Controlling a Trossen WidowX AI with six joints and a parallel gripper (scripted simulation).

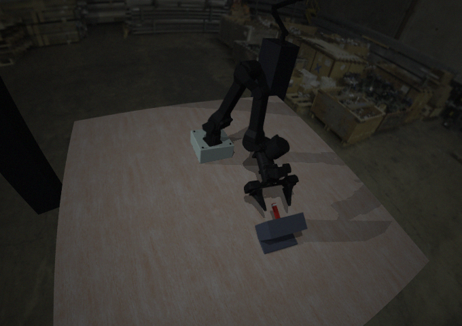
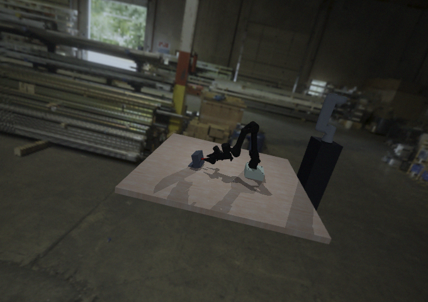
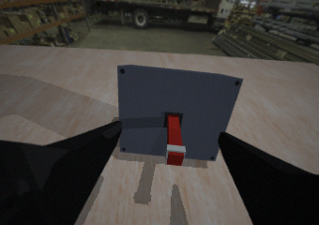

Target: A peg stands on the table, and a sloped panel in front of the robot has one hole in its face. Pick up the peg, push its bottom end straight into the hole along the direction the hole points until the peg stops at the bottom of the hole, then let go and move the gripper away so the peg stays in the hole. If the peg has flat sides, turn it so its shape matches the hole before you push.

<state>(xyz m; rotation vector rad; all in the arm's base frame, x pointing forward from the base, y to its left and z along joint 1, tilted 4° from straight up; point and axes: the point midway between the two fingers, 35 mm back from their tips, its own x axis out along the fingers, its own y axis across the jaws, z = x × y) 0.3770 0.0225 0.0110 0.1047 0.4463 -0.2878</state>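
My gripper tip is 1 cm above the red square peg. From my gripper tip the other things lie so: sloped panel 5 cm ahead, 2 cm to the right, 3 cm below.
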